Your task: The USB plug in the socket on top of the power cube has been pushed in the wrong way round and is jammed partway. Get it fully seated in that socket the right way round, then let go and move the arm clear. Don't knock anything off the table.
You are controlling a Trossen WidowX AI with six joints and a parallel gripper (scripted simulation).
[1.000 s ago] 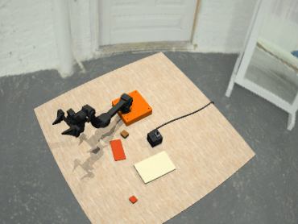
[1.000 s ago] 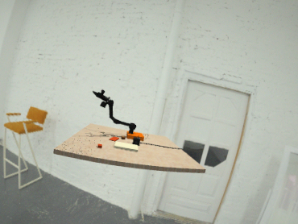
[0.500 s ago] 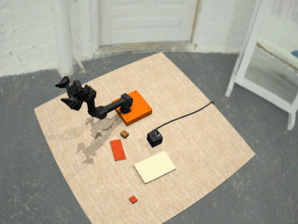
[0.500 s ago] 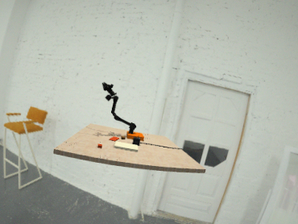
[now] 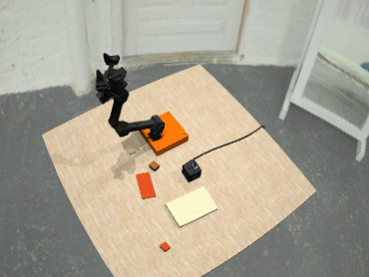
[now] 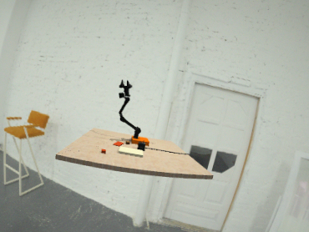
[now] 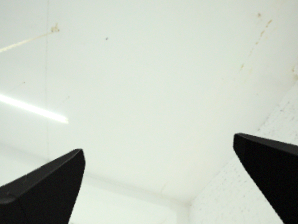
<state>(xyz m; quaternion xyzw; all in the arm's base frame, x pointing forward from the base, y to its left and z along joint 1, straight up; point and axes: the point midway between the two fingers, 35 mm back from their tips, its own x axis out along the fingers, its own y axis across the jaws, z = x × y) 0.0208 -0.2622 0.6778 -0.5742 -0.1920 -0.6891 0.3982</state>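
Right now my gripper tip is 670 mm above the black USB plug, 360 mm to the right of it and 270 mm short of it. From my gripper tip the other things lie so: small red square 750 mm below, 600 mm ahead; then red-orange flat block 760 mm below, 220 mm ahead, 90 mm to the left; then cream flat pad 750 mm below, 460 mm ahead, 240 mm to the left.
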